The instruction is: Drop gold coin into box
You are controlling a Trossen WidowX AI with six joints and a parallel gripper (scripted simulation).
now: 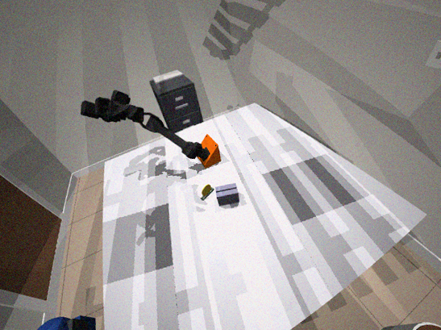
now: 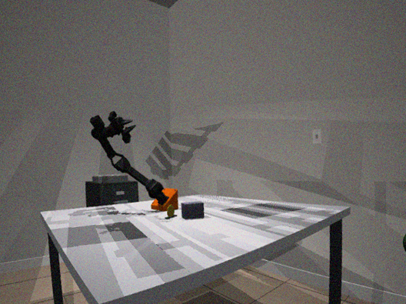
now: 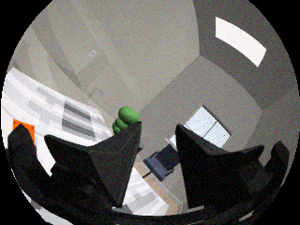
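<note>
The gold coin is 10 cm ahead of my gripper tip, 15 cm to the left of it and 46 cm below it.
</note>
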